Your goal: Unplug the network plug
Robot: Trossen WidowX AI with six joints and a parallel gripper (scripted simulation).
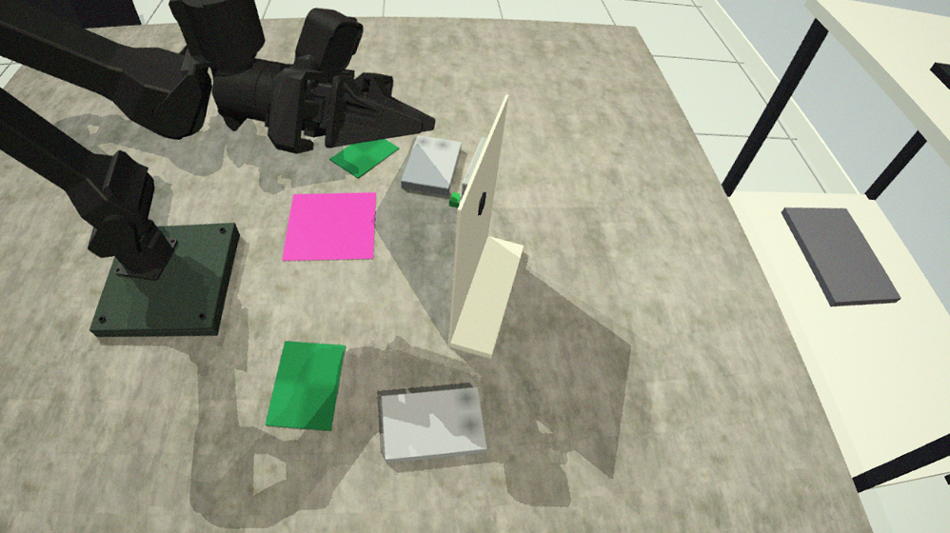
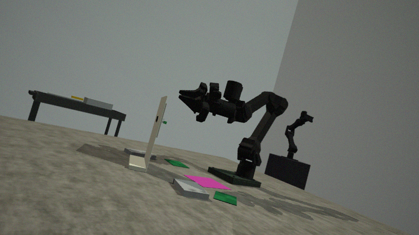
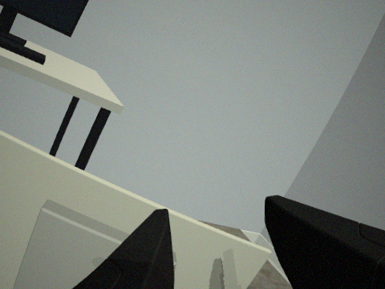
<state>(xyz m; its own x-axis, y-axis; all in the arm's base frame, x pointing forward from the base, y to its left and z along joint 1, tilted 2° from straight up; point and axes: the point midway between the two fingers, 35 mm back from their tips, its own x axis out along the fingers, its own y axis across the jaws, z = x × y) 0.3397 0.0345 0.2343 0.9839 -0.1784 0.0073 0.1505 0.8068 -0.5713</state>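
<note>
Right now the network plug is 4 cm ahead of my gripper tip, 2 cm to the left of it and 10 cm below it. Round my gripper tip: cream upright panel 6 cm ahead, 1 cm to the left, 16 cm below; marked square 15 cm behind, 9 cm to the left, 26 cm below.
</note>
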